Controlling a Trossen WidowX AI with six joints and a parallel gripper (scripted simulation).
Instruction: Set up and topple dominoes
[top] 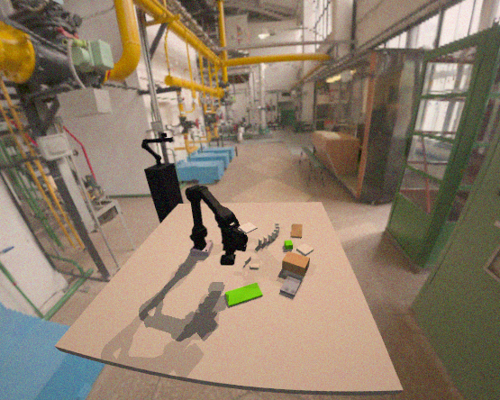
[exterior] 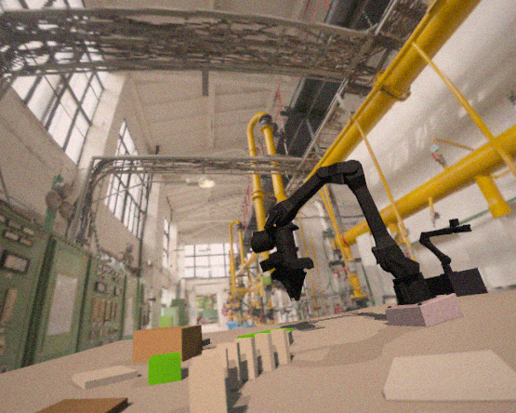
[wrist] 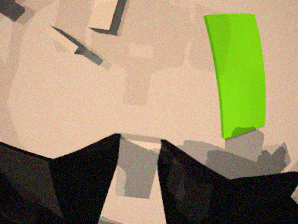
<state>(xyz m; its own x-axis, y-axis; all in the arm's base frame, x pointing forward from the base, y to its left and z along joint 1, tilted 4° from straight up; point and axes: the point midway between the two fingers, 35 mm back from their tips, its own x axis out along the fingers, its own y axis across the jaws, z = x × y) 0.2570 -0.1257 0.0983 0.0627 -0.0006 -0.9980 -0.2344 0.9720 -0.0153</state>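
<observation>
Right now my gripper tip is 100 mm to the left of the flat green block, 90 mm short of it and 80 mm above it. Round my gripper tip: grey slab: 300 mm ahead, 80 mm below; green cube: 280 mm to the left, 240 mm ahead, 70 mm below; brown box: 300 mm ahead, 120 mm to the left, 60 mm below.
</observation>
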